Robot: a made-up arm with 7 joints.
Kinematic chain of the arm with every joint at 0, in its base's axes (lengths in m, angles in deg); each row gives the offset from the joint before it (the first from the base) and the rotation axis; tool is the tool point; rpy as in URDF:
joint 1: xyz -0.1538 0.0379 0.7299 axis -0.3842 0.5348 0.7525
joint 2: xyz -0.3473 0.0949 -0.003 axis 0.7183 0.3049 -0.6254
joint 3: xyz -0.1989 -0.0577 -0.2 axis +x
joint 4: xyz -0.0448 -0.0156 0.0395 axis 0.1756 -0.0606 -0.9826
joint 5: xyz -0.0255 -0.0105 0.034 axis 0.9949 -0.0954 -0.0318
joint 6: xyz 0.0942 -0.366 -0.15 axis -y
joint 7: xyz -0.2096 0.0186 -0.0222 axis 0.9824 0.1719 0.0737
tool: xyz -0.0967 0.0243 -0.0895 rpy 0 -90 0
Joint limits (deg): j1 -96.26..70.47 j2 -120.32..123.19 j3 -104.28..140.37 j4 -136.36..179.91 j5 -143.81..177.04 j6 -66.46..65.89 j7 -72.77..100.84
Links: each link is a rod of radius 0.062 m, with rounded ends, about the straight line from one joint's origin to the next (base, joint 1, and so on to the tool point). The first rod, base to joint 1, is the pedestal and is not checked.
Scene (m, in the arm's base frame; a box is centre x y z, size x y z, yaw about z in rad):
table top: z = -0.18
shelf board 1: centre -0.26 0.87 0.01 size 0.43 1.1 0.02 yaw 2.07
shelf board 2: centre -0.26 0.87 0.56 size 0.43 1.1 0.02 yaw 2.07
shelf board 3: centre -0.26 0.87 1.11 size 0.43 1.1 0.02 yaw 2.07
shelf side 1: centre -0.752 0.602 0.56 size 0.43 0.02 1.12 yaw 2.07
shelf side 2: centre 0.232 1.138 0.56 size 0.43 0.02 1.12 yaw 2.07
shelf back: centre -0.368 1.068 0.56 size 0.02 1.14 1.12 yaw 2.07
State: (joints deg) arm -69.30 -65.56 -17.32 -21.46 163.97 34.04 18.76
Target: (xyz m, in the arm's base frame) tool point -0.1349 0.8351 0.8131
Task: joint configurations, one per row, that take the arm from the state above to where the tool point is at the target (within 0.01 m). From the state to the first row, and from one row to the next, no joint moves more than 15 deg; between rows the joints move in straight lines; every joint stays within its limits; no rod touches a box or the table.
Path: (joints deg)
1: -65.96 -74.62 -17.70 -6.64 155.59 37.45 19.18
2: -62.63 -83.69 -18.08 8.19 147.21 40.85 19.60
3: -59.29 -92.75 -18.46 23.01 138.83 44.26 20.03
4: -63.23 -80.79 -15.64 26.44 138.51 49.67 18.01
5: -67.16 -68.83 -12.83 29.87 138.20 55.07 15.98
6: -71.10 -56.88 -10.02 33.31 137.89 60.48 13.96
7: -75.04 -44.92 -7.20 36.74 137.58 65.89 11.94
8: -79.02 -45.04 -6.43 23.80 150.01 61.70 13.16
9: -83.01 -45.15 -5.65 10.87 162.45 57.51 14.39
10: -87.00 -45.27 -4.88 -2.07 174.88 53.32 15.61

